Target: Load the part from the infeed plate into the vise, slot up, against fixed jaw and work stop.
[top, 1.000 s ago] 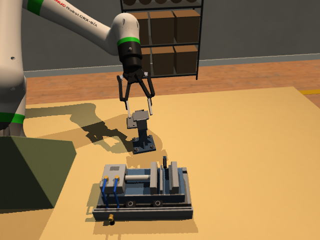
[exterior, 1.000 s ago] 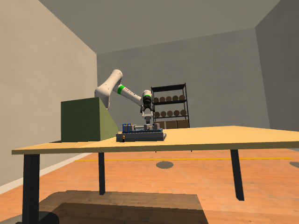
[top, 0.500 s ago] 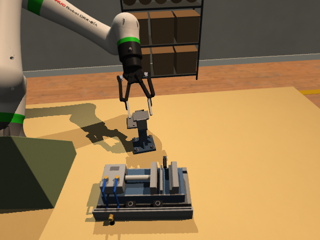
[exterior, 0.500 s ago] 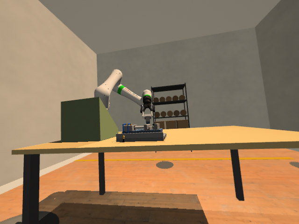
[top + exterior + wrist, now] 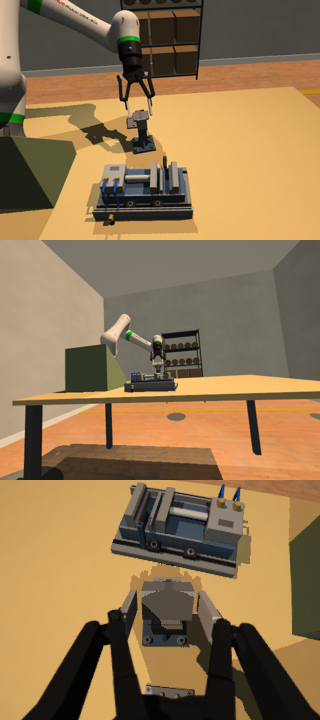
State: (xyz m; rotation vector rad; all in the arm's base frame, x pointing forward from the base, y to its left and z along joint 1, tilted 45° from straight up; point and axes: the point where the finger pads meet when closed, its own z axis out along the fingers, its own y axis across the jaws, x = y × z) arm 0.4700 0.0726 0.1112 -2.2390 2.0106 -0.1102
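Right now the part is 2 cm to the right of my hand and 2 cm below it. The rest, counted from my hand: infeed plate (3 cm behind, 15 cm to the left, 17 cm below); then V-block post (1 cm to the right, 12 cm below); then work stop (8 cm ahead, 20 cm to the right, 9 cm below).
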